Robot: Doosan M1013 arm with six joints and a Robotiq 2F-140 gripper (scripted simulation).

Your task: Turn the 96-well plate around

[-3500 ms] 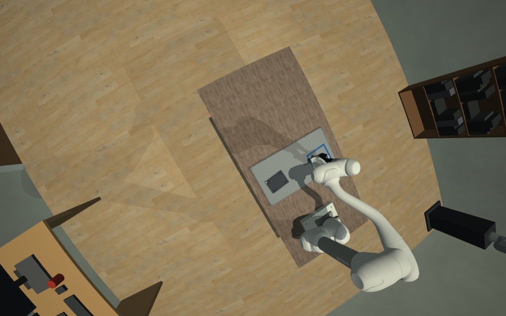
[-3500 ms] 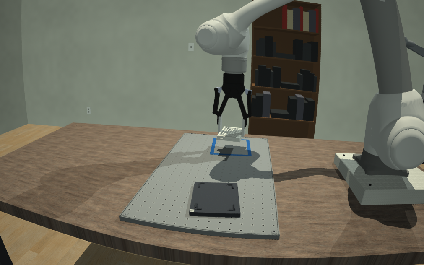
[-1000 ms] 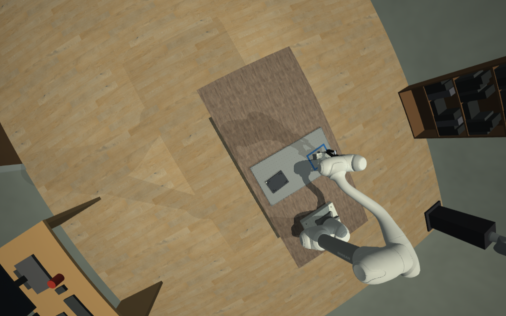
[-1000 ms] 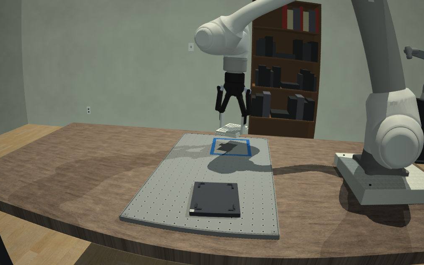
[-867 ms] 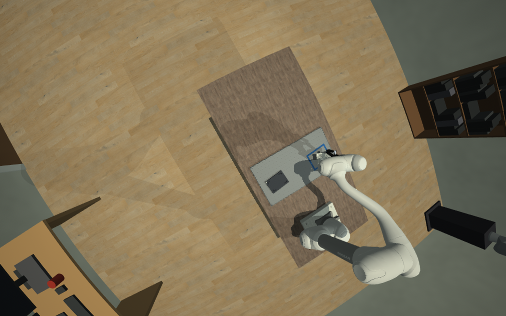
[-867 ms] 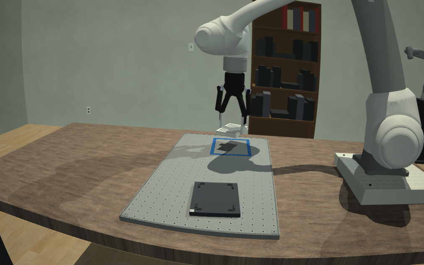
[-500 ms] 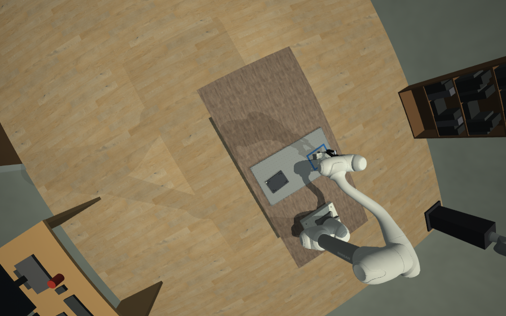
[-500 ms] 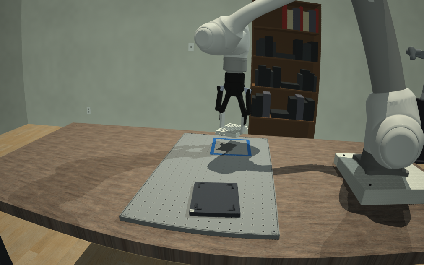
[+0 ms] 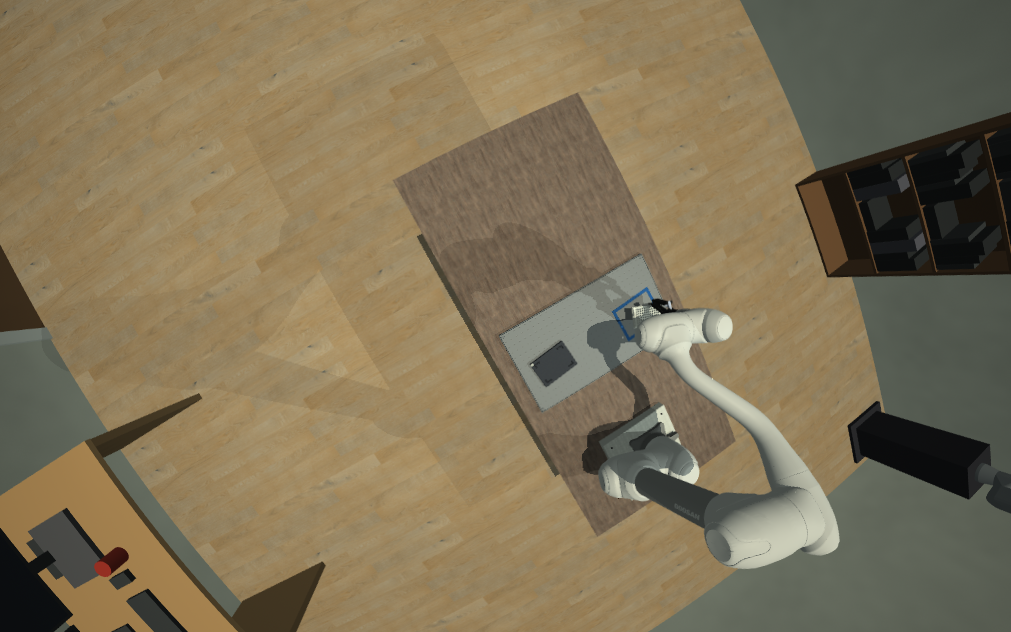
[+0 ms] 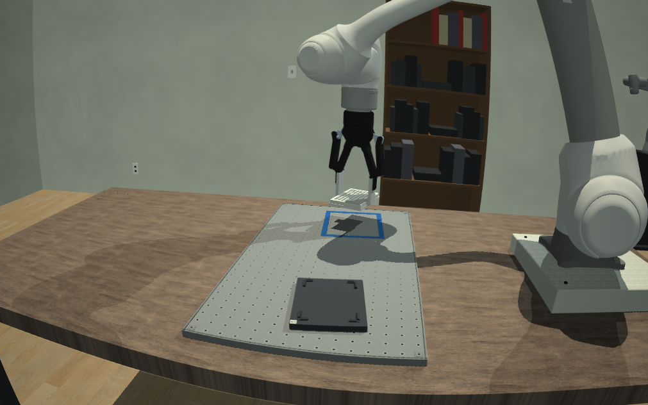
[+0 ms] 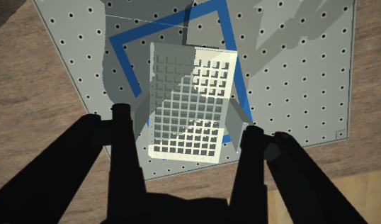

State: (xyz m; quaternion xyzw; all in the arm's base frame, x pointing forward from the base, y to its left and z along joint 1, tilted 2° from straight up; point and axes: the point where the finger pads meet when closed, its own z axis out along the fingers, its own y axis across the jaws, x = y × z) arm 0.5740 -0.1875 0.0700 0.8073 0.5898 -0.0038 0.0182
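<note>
The white 96-well plate lies 20 mm below my hand. Also, from my hand: A1 label: 510 mm to the left, 80 mm below, 30 mm ahead; then dark plate nest N1: 420 mm to the left, 90 mm below, 10 mm behind.
</note>
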